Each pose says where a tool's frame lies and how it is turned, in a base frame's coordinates. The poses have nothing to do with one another.
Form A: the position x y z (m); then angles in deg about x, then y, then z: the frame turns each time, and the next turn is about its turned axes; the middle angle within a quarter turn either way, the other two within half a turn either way.
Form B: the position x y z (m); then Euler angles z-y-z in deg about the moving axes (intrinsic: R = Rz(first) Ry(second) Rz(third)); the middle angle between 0 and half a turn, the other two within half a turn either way. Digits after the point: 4 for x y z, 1 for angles.
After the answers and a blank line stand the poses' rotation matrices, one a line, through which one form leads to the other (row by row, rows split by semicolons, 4 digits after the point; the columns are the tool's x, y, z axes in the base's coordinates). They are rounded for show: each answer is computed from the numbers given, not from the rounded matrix.
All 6 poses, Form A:
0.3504, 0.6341, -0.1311, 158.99, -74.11, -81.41
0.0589, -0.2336, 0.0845, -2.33, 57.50, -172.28
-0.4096, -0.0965, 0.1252, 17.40, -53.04, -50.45
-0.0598, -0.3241, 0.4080, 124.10, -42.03, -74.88
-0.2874, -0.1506, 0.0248, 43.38, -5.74, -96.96
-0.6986, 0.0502, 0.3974, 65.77, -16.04, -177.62
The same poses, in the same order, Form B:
0.3504, 0.6341, -0.1311, -174.2, 104.8, -59.6
0.0589, -0.2336, 0.0845, 1.5, 57.5, -175.0
-0.4096, -0.0965, 0.1252, -167.3, 55.0, 108.1
-0.0598, -0.3241, 0.4080, -137.4, 114.6, -9.3
-0.2874, -0.1506, 0.0248, -98.3, 43.7, -0.9
-0.6986, 0.0502, 0.3974, -107.5, 66.8, -80.5

0.0409 0.2707 -0.9618; 0.8715 -0.4804 -0.0982; -0.4886 -0.8342 -0.2556
-0.5324 0.0722 0.8434; -0.1002 -0.9947 0.0218; 0.8405 -0.0729 0.5369
0.3829 0.4636 -0.7991; -0.8879 0.4234 -0.1798; 0.2549 0.7783 0.5737
0.1938 0.7171 -0.6695; 0.3966 -0.6814 -0.6151; -0.8973 -0.1464 -0.4164
-0.1206 0.9877 -0.1000; -0.7131 -0.1563 -0.6834; -0.6906 -0.0111 0.7232
-0.9602 0.0399 -0.2763; 0.2347 -0.4205 -0.8764; -0.1512 -0.9064 0.3944

